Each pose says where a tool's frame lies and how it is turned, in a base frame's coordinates. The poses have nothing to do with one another.
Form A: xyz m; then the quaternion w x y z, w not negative.
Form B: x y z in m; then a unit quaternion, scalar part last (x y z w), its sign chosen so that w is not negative. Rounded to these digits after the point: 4 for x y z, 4 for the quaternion.
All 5 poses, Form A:
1: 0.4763 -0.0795 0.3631 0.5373 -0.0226 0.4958 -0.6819
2: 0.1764 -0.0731 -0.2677 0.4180 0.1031 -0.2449 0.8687
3: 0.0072 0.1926 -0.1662 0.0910 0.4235 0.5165 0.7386
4: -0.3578 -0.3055 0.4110 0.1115 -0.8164 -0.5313 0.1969
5: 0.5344 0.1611 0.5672 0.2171 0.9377 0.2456 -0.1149
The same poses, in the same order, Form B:
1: 0.4763 -0.0795 0.3631 -0.0226 0.4958 -0.6819 0.5373
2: 0.1764 -0.0731 -0.2677 0.1031 -0.2449 0.8687 0.4180
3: 0.0072 0.1926 -0.1662 0.4235 0.5165 0.7386 0.0910
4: -0.3578 -0.3055 0.4110 -0.8164 -0.5313 0.1969 0.1115
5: 0.5344 0.1611 0.5672 0.9377 0.2456 -0.1149 0.2171
